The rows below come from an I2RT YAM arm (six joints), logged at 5 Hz.
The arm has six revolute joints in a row. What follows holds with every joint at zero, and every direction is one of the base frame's.
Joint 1 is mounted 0.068 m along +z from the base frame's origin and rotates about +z.
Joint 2 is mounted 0.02 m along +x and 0.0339 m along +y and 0.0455 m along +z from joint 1 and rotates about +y.
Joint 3 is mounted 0.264 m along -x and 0.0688 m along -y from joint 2 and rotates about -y.
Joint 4 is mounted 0.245 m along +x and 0.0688 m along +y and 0.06 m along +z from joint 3 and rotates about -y.
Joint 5 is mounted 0.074 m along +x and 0.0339 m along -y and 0.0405 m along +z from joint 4 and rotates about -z.
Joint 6 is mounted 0.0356 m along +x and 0.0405 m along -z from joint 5 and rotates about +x.
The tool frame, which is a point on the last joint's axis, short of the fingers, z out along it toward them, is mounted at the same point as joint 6; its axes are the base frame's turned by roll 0, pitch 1.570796 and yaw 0 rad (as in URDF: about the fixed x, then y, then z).
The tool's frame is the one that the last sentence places.
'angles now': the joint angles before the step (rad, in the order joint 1, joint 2, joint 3, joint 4, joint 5, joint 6). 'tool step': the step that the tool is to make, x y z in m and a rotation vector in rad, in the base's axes. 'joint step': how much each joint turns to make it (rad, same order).
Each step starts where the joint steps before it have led.
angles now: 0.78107 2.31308 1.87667 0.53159 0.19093 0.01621
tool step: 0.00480 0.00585 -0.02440 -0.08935 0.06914 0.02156
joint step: 0.00000 0.04156 0.02171 -0.08964 -0.02213 -0.01411
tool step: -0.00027 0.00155 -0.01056 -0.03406 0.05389 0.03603
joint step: 0.00000 0.00801 -0.00038 -0.05570 -0.03662 0.01220
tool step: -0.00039 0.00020 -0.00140 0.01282 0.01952 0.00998
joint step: 0.00000 0.00004 -0.00223 -0.00536 -0.01182 0.02213
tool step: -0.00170 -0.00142 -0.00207 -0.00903 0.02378 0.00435
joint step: 0.00000 -0.00915 -0.01373 -0.01984 -0.00534 0.00992
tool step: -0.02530 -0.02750 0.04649 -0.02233 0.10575 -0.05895
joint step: 0.00001 -0.19534 -0.09579 -0.19986 0.04883 0.06790
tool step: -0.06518 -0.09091 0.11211 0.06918 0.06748 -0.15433
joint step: -0.03738 -0.43909 -0.14688 -0.31892 0.09270 0.12284
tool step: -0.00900 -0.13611 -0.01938 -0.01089 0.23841 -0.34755
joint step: -0.28802 -0.27579 -0.25936 -0.25600 0.01335 0.14305
